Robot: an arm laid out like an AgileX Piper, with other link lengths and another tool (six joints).
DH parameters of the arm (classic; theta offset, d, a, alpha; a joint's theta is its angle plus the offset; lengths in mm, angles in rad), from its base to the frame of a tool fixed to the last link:
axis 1: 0 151.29 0 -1.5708
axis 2: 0.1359 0 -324.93 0
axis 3: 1.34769 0 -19.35 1.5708
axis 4: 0 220.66 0 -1.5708
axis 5: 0 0 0 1.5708
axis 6: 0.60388 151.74 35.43 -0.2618
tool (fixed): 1.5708 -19.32 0 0
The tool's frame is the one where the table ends.
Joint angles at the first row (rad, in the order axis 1, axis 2, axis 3, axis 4, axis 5, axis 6):
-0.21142 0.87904 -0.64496 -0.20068 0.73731 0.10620
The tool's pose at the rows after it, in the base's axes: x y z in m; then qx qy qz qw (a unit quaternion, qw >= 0):
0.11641, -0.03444, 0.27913, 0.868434, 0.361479, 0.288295, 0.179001
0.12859, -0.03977, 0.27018, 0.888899, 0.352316, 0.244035, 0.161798
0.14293, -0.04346, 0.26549, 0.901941, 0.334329, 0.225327, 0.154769
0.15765, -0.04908, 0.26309, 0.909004, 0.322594, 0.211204, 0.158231
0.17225, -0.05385, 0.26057, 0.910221, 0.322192, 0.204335, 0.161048
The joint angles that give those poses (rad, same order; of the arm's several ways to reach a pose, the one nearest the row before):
-0.21142 0.99035 -0.65891 -0.26172 0.79736 0.17445
-0.21139 1.09057 -0.67571 -0.29236 0.82172 0.21957
-0.21142 1.16747 -0.70054 -0.31196 0.82248 0.27602
-0.21144 1.23416 -0.73324 -0.34571 0.82077 0.32627
-0.21144 1.29226 -0.76380 -0.36797 0.80648 0.34689

